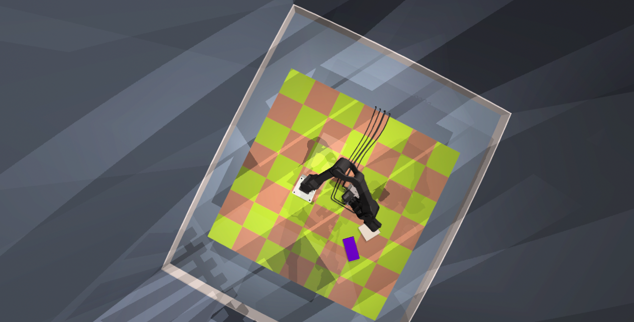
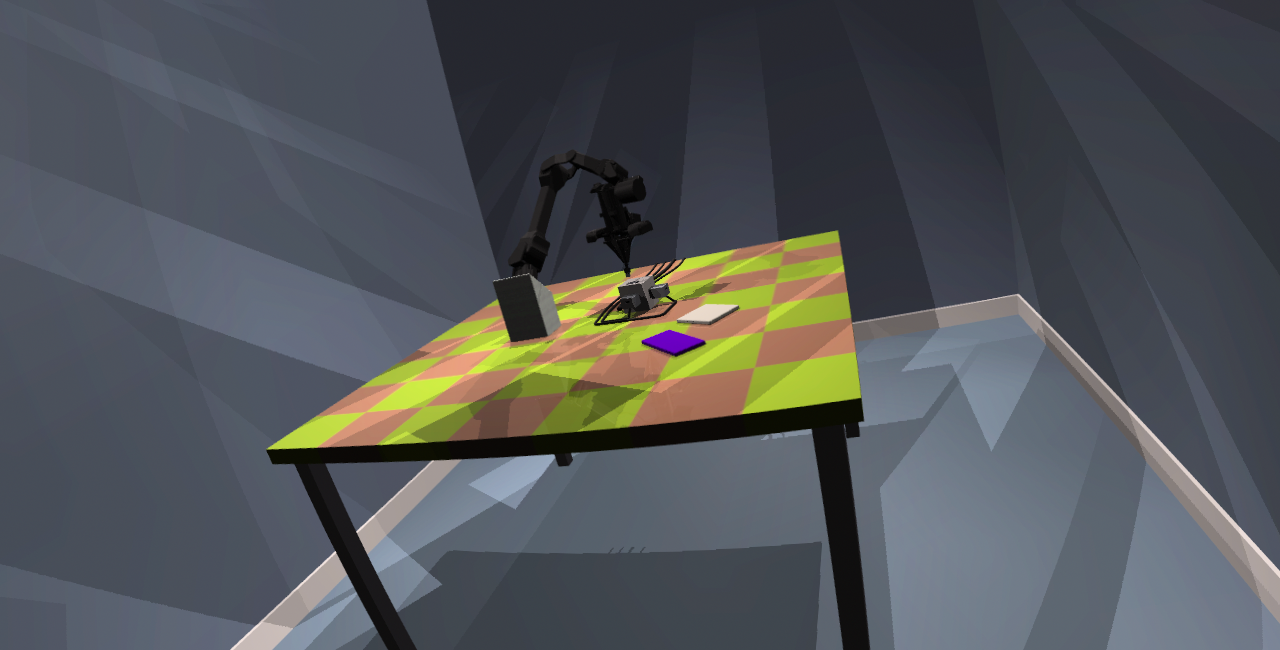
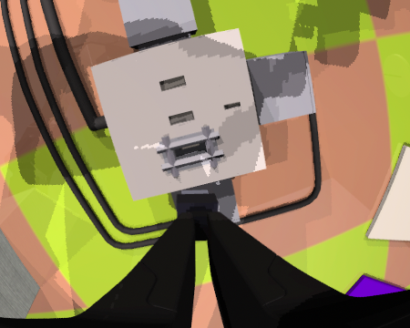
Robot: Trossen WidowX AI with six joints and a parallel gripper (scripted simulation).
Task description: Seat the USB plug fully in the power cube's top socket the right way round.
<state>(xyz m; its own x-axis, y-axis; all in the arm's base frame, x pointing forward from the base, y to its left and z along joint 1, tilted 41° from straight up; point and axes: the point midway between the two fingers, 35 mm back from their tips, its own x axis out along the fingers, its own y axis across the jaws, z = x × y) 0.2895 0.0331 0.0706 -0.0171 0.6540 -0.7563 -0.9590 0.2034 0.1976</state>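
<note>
Now: gripper tip 2 cm above the black USB plug. The rest, counted from my gripper tip: white flat plate 23 cm ahead, 15 cm to the right, 13 cm below; then purple flat block 32 cm to the right, 19 cm ahead, 13 cm below.
</note>
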